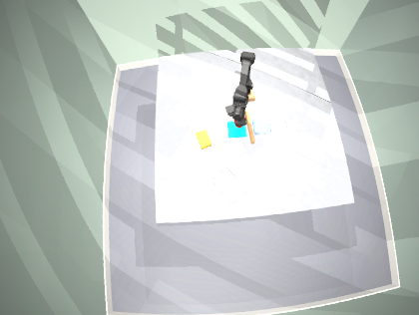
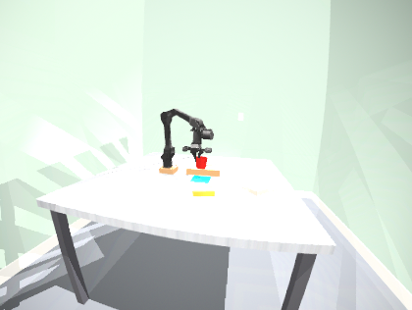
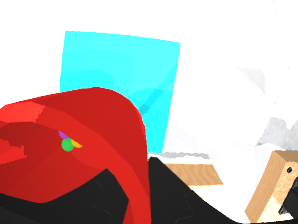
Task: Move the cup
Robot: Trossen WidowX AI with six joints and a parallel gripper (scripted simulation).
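Now: gripper tip 12 cm above the cyan pad, 3 cm short of it and 1 cm to the left of it. The rest, counted from my gripper tip: thin wooden stick: 9 cm below, 8 cm to the left, 3 cm ahead; then red cup: 3 cm ahead; then pale blue pad: 16 cm to the left, 12 cm below, 2 cm ahead.
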